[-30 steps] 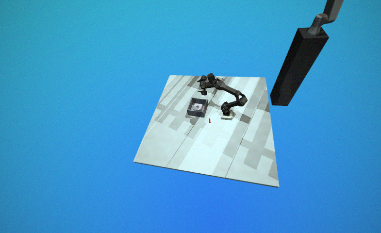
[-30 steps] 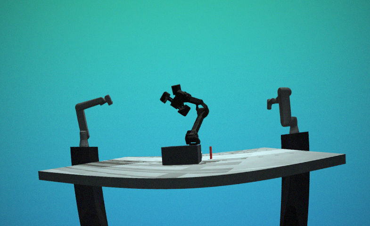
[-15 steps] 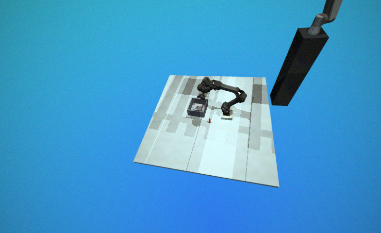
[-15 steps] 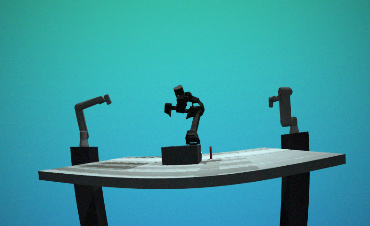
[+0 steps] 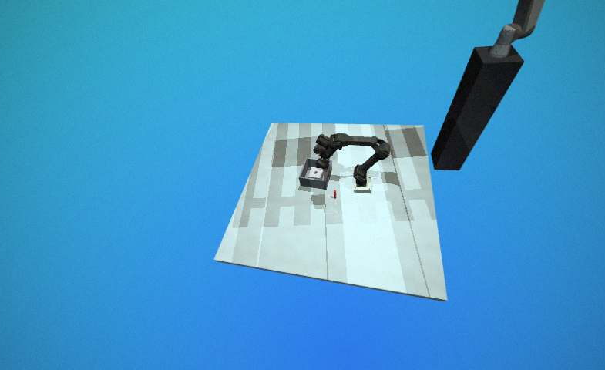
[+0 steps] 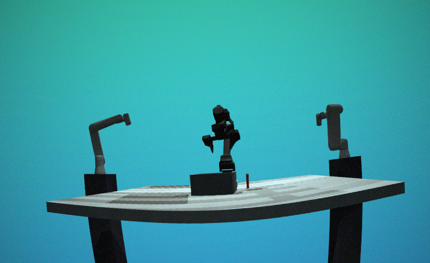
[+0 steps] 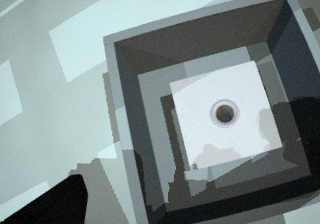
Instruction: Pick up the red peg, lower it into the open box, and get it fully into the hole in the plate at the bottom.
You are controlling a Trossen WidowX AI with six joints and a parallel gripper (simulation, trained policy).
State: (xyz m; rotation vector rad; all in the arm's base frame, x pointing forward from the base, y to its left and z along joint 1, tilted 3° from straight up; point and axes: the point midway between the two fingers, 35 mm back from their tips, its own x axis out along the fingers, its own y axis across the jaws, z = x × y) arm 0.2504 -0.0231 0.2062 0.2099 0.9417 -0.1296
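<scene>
My gripper tip is now 11 cm past the red peg, 13 cm to the right of it and 16 cm above it. Also, from my gripper tip: plate (4 cm ahead, 4 cm to the right, 16 cm below); then box (4 cm ahead, 4 cm to the right, 18 cm below).
</scene>
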